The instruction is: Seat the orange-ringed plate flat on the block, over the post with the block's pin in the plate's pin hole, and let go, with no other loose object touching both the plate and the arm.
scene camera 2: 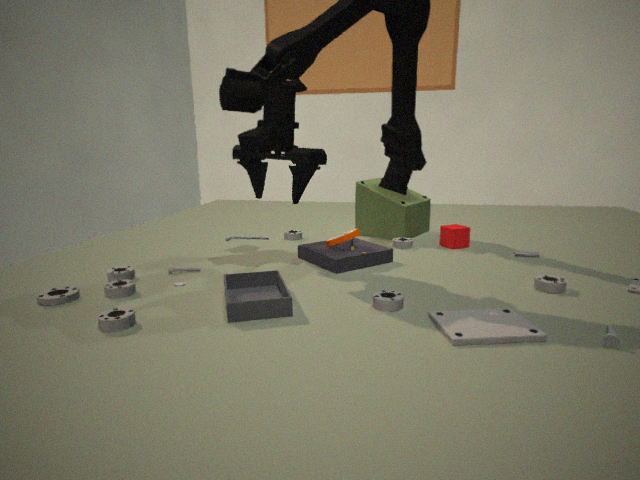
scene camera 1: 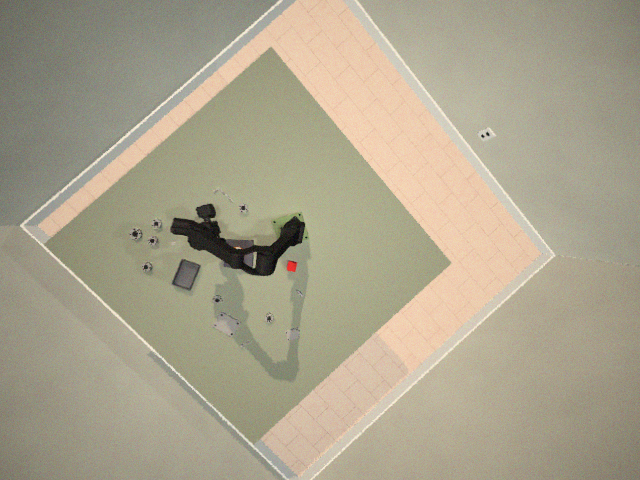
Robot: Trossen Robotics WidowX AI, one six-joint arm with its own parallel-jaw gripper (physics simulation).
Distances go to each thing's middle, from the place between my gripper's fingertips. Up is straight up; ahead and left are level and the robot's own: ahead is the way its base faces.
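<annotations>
There's a dark tray [scene camera 2: 250,296] that's 26 cm ahead of my hand, 6 cm to the left of it and 9 cm below it. The grey four-holed plate [scene camera 2: 501,325] is 28 cm ahead of my hand, 35 cm to the left of it and 10 cm below it, and going by their middles, that plate is the farthest from my hand of the things named here. As for the dark square block [scene camera 2: 336,260], it's 14 cm to the left of my hand, 9 cm below it and 2 cm ahead of it.
</annotations>
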